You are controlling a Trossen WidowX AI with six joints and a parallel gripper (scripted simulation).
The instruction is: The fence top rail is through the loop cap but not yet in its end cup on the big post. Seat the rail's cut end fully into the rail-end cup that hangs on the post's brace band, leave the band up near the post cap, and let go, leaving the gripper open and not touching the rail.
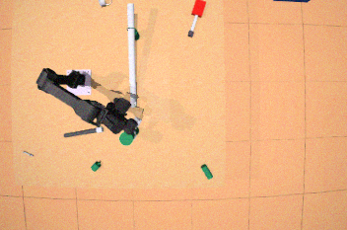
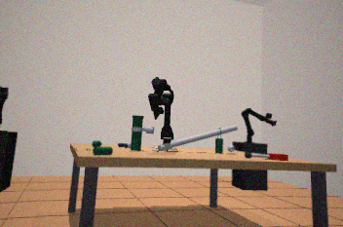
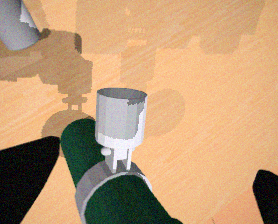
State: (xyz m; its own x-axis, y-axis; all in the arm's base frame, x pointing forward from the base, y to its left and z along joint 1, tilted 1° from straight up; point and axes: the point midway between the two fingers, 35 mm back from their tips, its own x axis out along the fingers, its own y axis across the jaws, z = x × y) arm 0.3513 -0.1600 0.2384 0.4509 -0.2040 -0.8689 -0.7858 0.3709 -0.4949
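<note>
Now: gripper tip 6 cm to the left of the pale brace band and 9 cm above it. Round my gripper tip: small green post 6 cm behind, 45 cm to the left, 11 cm below.
</note>
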